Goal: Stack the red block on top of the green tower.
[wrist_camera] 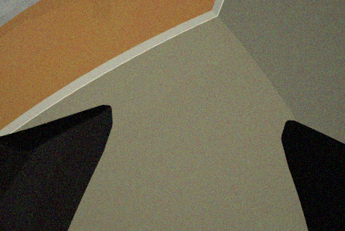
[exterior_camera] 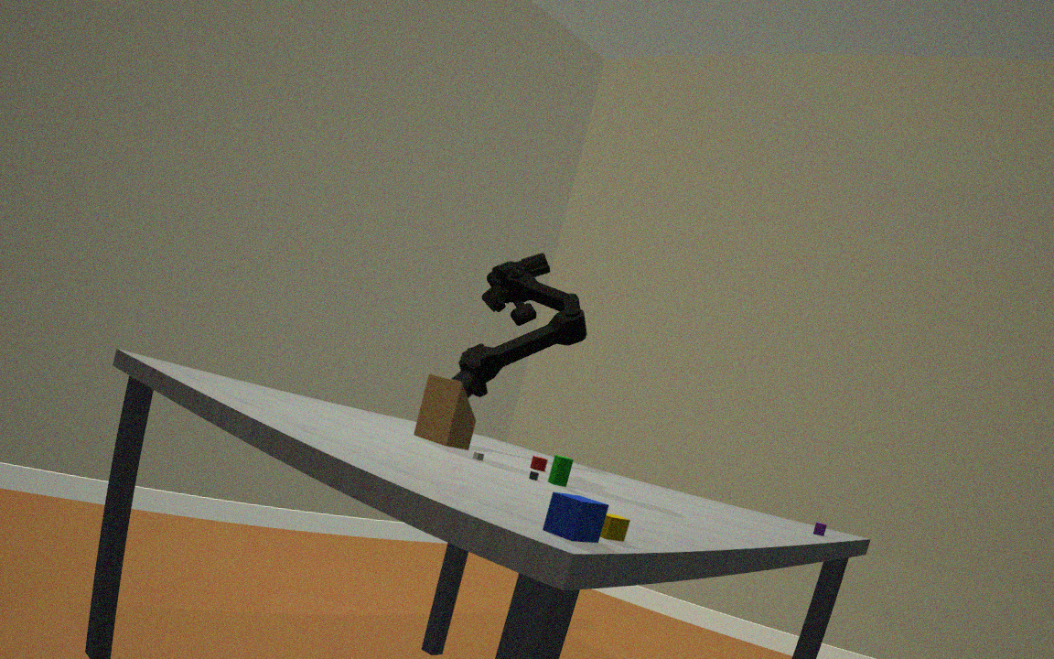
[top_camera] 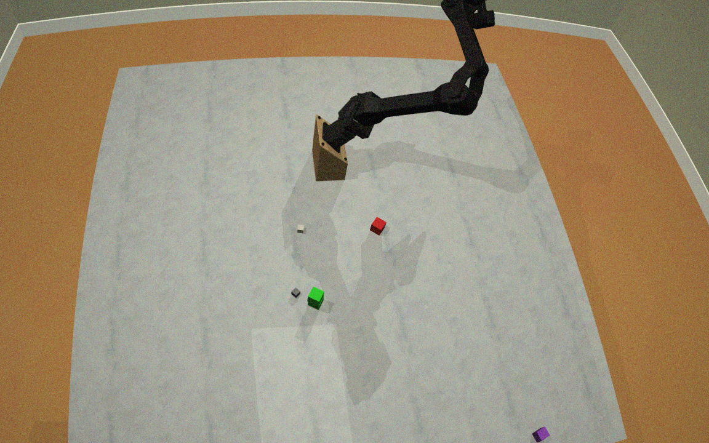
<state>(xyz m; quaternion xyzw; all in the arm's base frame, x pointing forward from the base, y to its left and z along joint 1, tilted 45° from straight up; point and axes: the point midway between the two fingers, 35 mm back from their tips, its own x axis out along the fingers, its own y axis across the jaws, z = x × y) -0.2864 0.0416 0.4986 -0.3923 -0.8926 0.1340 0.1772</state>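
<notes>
Right now my gripper tip is 54 cm short of the red block, 27 cm to the left of it and 36 cm above it. Round my gripper tip: dark grey cube: 73 cm ahead, 46 cm to the right, 37 cm below; then purple cube: 107 cm ahead, 11 cm to the left, 36 cm below; then white cube: 56 cm ahead, 46 cm to the right, 37 cm below.
</notes>
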